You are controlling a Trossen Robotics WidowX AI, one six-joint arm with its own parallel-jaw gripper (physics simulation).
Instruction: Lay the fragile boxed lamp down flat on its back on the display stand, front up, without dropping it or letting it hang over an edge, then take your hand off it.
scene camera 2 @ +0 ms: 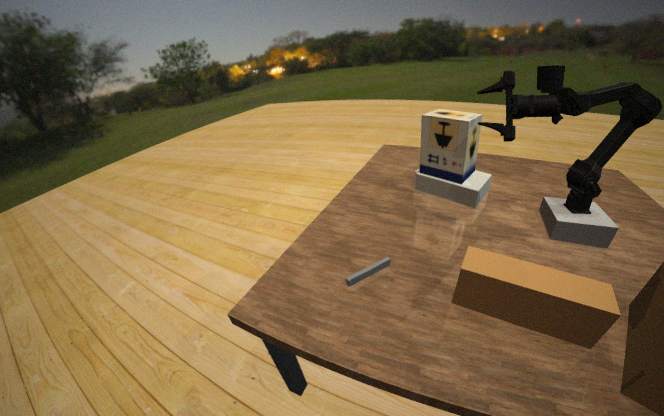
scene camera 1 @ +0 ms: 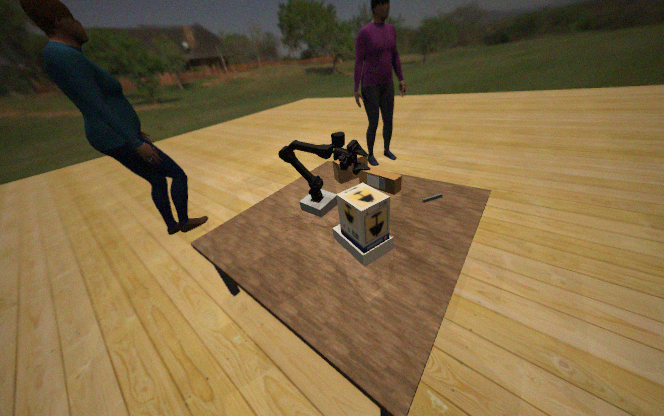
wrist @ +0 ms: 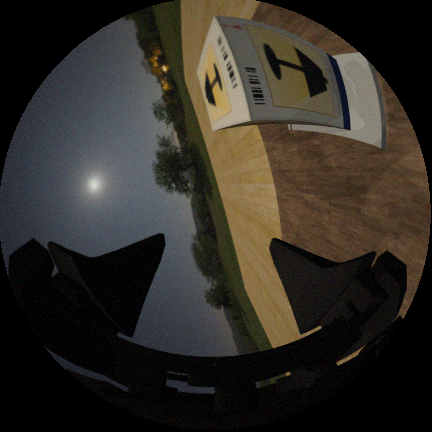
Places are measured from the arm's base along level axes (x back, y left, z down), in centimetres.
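Where they show: gripper, fingertip midpoint: (scene camera 2: 477,108) (scene camera 1: 369,162) (wrist: 218,242); arm's base, origin of the base link: (scene camera 2: 576,209) (scene camera 1: 317,198).
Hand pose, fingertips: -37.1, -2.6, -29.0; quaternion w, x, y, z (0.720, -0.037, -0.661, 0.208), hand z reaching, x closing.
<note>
Each offset is from my fingertips to the centre of the thing, as dx, dy, dz. Level surfaces: height alone.
The boxed lamp (scene camera 1: 364,220) (scene camera 2: 445,145) (wrist: 295,75), a white and yellow box with black lamp pictures and a blue band at its foot, stands upright on the display stand (scene camera 1: 378,254) (scene camera 2: 450,193) (wrist: 367,92), a low light-grey block. In the wrist view it is at the upper right, outside the space between the fingers. My gripper (scene camera 1: 367,161) (scene camera 2: 479,108) (wrist: 218,242) is open and empty, with its fingers one above the other. It hangs in the air, off to the box's side towards the cardboard boxes. Contact between them does not show.
A long cardboard box {+8.8, +39.6, +30.0} (scene camera 1: 392,183) (scene camera 2: 535,295) and another cardboard box {+34.7, +48.8, +27.5} (scene camera 1: 344,173) (scene camera 2: 645,345) are on the brown table {dz +35.5} (scene camera 1: 300,260) (scene camera 2: 400,320). A small grey bar {-27.1, +32.5, +34.4} (scene camera 1: 432,198) (scene camera 2: 368,271) lies there too. The arm's base block (scene camera 1: 320,202) (scene camera 2: 580,230) is near the stand. Two people are beyond the table.
</note>
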